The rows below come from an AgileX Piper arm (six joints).
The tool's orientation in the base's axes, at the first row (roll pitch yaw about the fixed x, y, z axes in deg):
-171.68 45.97 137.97
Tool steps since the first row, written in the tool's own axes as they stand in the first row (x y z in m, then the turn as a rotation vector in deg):
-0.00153 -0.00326 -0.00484 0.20 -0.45 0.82
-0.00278 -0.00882 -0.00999 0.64 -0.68 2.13
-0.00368 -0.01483 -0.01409 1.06 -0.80 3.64
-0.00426 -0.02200 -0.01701 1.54 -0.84 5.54
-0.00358 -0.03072 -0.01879 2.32 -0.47 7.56
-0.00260 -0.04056 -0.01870 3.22 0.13 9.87
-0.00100 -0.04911 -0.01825 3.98 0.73 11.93
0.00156 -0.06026 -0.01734 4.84 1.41 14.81
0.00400 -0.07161 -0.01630 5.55 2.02 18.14
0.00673 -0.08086 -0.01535 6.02 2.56 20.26
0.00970 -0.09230 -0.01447 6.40 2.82 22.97
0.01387 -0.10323 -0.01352 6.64 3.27 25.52
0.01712 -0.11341 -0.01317 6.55 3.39 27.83
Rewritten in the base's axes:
-0.00371 -0.00006 0.00476 -0.08 -0.69 -0.66
-0.00940 -0.00133 0.00976 0.09 -1.40 -1.86
-0.01515 -0.00335 0.01383 0.43 -2.16 -3.18
-0.02142 -0.00669 0.01697 0.97 -3.08 -4.83
-0.02899 -0.01114 0.01859 1.72 -3.65 -6.82
-0.03673 -0.01728 0.01881 2.69 -4.18 -9.12
-0.04369 -0.02249 0.01821 3.63 -4.63 -11.14
-0.05287 -0.02924 0.01686 4.94 -5.46 -13.81
-0.06207 -0.03627 0.01554 6.46 -6.66 -16.67
-0.06992 -0.04171 0.01385 7.53 -7.32 -18.52
-0.07953 -0.04845 0.01226 8.69 -8.56 -20.68
-0.08936 -0.05433 0.00971 10.00 -9.63 -22.65
-0.09842 -0.05980 0.00815 11.14 -10.94 -24.19

